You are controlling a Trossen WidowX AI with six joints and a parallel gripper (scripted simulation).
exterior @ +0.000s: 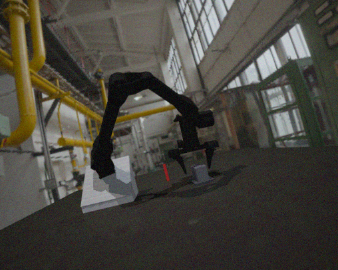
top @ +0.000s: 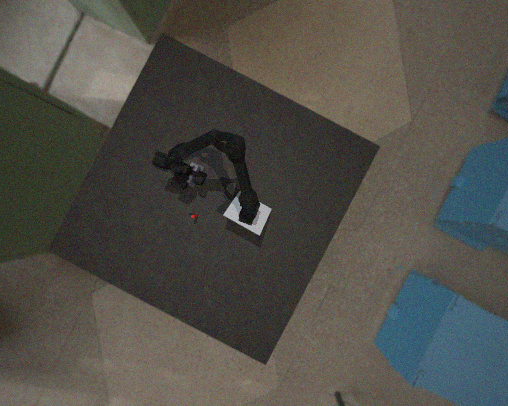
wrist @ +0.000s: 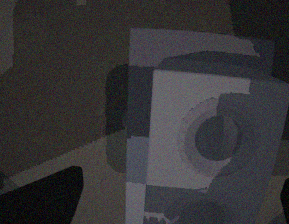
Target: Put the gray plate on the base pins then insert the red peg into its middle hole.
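Right now my gripper tip is 10 mm below the gray plate. The rest, counted from my gripper tip: red peg (90 mm behind, 200 mm to the left).
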